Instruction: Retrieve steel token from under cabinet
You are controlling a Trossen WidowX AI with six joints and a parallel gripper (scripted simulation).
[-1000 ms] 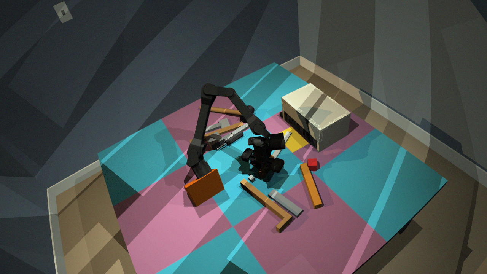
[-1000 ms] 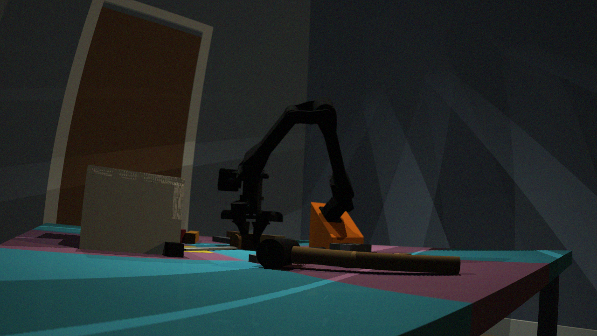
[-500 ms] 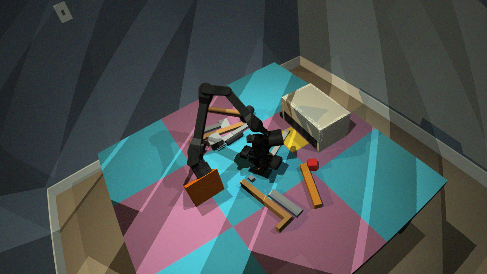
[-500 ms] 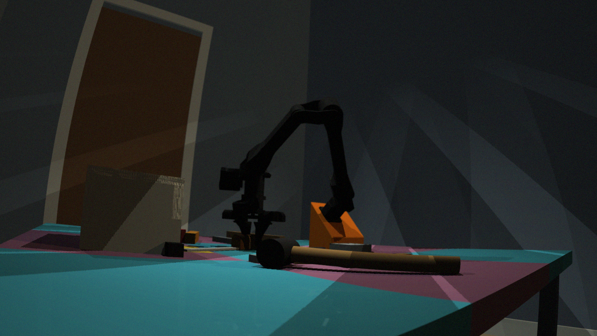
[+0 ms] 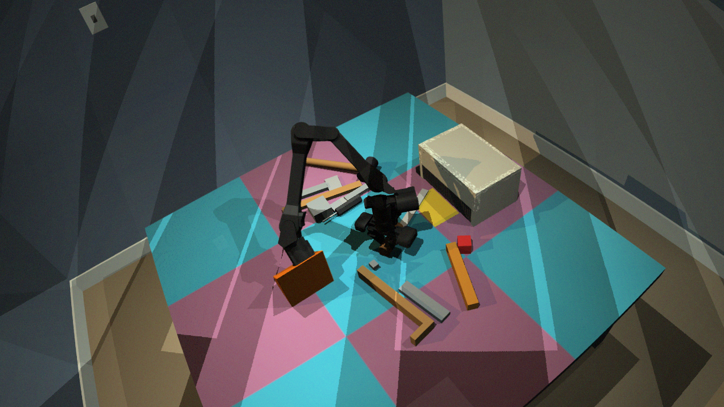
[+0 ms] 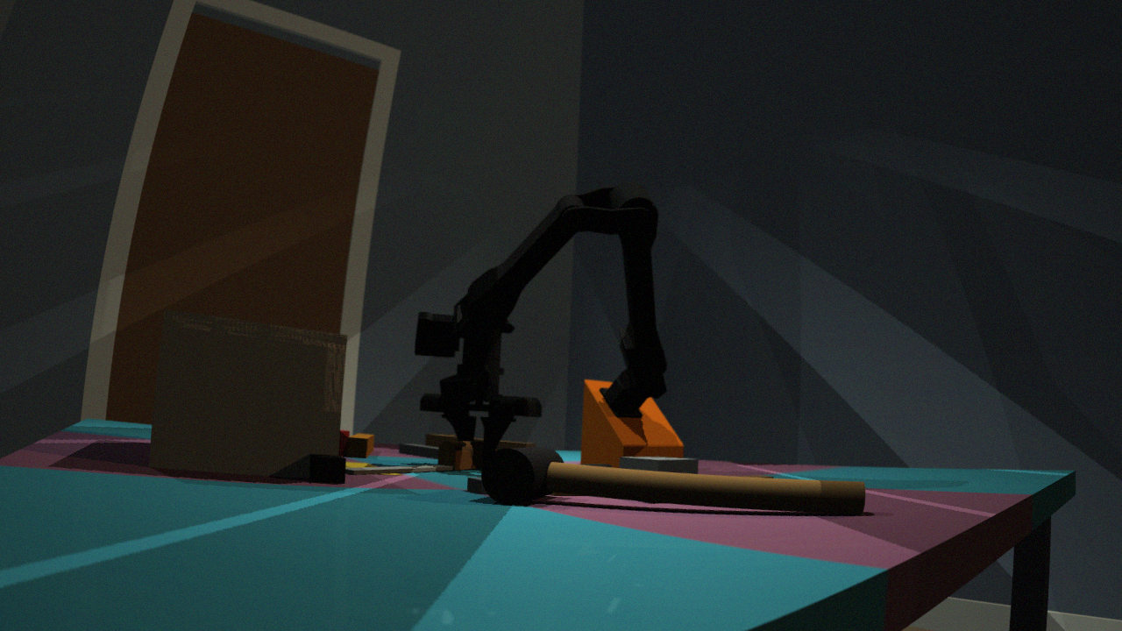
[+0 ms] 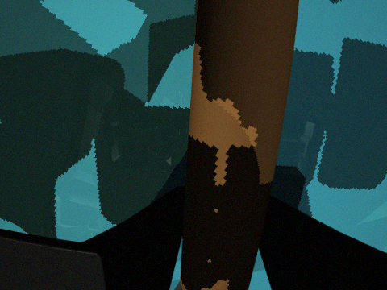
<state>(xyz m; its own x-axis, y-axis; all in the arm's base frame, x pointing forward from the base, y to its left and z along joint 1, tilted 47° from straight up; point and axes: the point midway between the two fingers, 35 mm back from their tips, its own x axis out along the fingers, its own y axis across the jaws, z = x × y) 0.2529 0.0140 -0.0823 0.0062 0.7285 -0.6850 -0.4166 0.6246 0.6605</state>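
Right now the screwdriver is 230 mm to the left of my gripper tip and 30 mm behind it. From my gripper tip the other things lie so: grey bar: 220 mm to the right, 40 mm behind; red cube: 170 mm ahead, 160 mm to the right, 10 mm above; small grey cube: 70 mm behind, 30 mm to the right.
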